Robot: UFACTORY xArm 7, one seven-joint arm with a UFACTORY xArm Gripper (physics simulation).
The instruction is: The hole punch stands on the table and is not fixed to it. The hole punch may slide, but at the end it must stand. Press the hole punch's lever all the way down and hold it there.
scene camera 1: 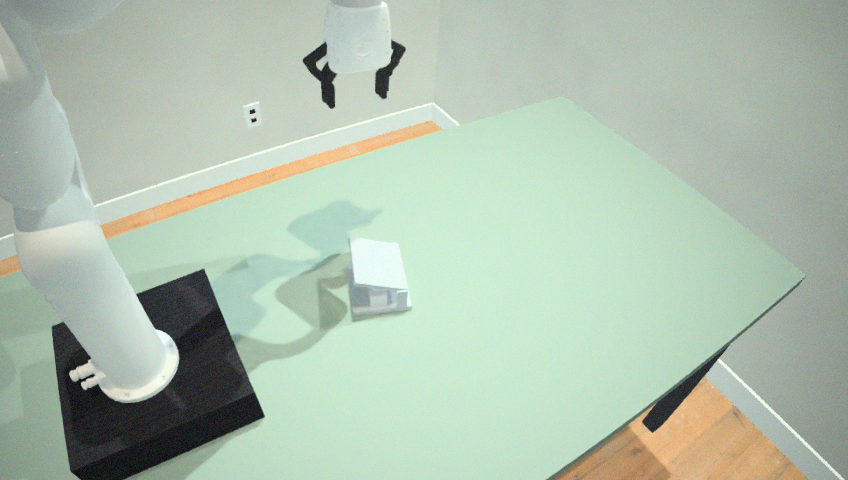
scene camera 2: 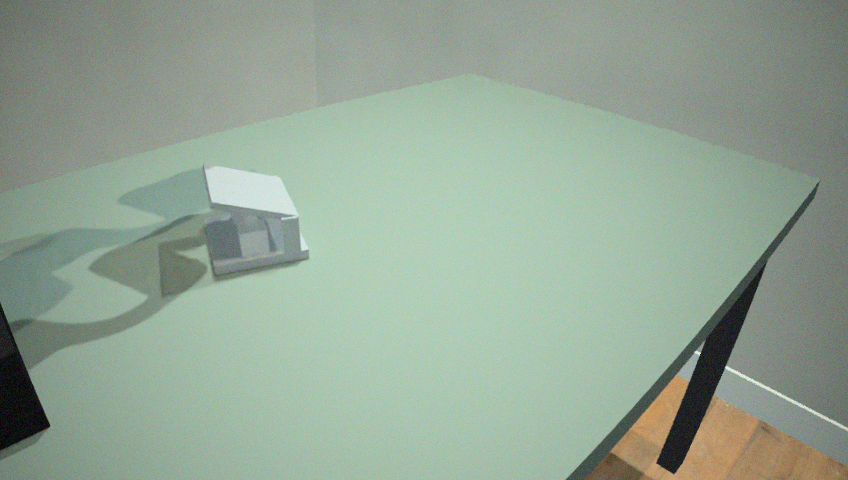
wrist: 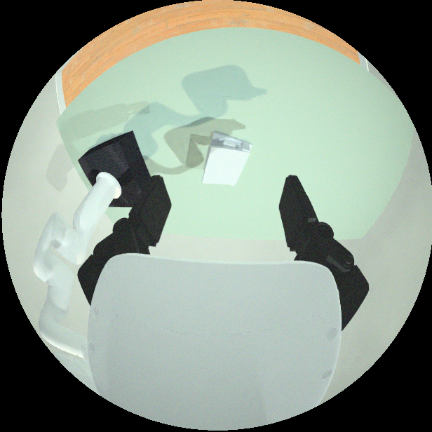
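Pixels of known places: gripper, fingertip midpoint: [scene camera 1: 355, 100]; arm's base, origin of the base link: [scene camera 1: 138, 365].
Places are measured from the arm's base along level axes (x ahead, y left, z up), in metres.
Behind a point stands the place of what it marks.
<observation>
The white-grey hole punch [scene camera 1: 380, 300] @(x 0.398, y -0.054, z -0.050 m) [scene camera 2: 255, 258] @(x 0.392, y -0.057, z -0.066 m) [wrist: 231, 141] stands upright on the green table [scene camera 1: 535, 267] @(x 0.707, y -0.132, z -0.078 m) [scene camera 2: 476, 267] @(x 0.562, y -0.229, z -0.078 m) [wrist: 320, 125]. Its flat, pale lever [scene camera 1: 379, 263] @(x 0.425, y -0.010, z -0.010 m) [scene camera 2: 251, 190] @(x 0.424, y -0.013, z -0.010 m) [wrist: 225, 166] is raised and slopes over the body, with a gap under it at the near side in both scene views. My gripper [scene camera 1: 357, 101] @(x 0.468, y 0.129, z 0.232 m) [wrist: 223, 188] is open and empty. In scene camera 1 it hangs high above the table, well apart from the punch. In the wrist view the punch shows between and beyond the two black fingers. The gripper does not show in scene camera 2.
The arm's base stands on a black block [scene camera 1: 196, 380] @(x 0.070, y -0.071, z 0.000 m) [scene camera 2: 17, 386] @(x 0.128, y -0.133, z -0.029 m) [wrist: 117, 157] to the left of the punch in the scene views. The arm's lower links [scene camera 1: 89, 279] @(x 0.015, y -0.050, z 0.238 m) [wrist: 95, 207] rise from it. Shadows of the arm fall on the table beside the punch. Grey walls stand behind the table.
</observation>
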